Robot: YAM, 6 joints.
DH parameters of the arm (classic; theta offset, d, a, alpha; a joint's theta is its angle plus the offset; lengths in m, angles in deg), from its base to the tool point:
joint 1: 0 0.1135 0.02 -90
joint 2: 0 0 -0.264 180
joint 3: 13.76 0 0.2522 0
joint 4: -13.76 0 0.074 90
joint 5: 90 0 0 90
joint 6: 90 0.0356 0 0
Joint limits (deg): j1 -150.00..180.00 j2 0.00..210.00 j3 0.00..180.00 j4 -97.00..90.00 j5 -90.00..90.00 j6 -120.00..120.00
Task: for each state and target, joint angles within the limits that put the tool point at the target. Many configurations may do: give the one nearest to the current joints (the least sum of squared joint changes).
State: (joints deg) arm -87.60 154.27 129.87 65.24 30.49 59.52
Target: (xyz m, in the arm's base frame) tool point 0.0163 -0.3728 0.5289
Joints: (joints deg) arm -84.31 117.06 121.22 90.00 35.58 59.52
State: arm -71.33 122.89 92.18 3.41 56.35 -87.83
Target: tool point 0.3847 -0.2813 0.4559
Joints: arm -32.96 117.91 122.72 12.33 48.60 -87.83
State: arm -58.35 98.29 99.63 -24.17 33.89 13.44
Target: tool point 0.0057 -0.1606 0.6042
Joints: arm -79.97 68.82 111.73 -23.49 38.88 13.44
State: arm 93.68 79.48 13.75 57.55 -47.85 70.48
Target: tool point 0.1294 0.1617 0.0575
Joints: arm 45.17 102.36 10.74 50.23 -38.64 70.48
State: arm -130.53 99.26 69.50 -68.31 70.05 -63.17
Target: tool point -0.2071 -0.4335 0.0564
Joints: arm -111.74 146.34 105.52 -39.56 63.36 -63.17
